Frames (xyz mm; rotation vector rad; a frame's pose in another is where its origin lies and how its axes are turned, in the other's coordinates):
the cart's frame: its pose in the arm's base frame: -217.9 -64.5 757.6 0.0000 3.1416 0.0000
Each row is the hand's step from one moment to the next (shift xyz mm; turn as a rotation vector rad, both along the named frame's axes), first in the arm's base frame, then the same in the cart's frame.
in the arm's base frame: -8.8 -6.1 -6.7 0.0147 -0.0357 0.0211
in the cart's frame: 8.8 -6.1 6.7 -0.0147 -0.0357 -0.0211
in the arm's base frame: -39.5 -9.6 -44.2 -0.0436 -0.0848 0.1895
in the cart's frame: 39.5 -9.6 44.2 0.0436 -0.0848 -0.1895
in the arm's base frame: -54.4 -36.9 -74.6 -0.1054 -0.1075 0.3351
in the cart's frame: 54.4 -36.9 74.6 0.1054 -0.1075 -0.3351
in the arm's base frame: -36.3 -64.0 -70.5 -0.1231 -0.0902 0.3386
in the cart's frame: 36.3 -64.0 70.5 0.1231 -0.0902 -0.3386
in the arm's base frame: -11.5 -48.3 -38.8 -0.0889 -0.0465 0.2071
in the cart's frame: 11.5 -48.3 38.8 0.0889 -0.0465 -0.2071
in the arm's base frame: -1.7 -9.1 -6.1 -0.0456 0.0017 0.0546
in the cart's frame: 1.7 -9.1 6.1 0.0456 0.0017 -0.0546
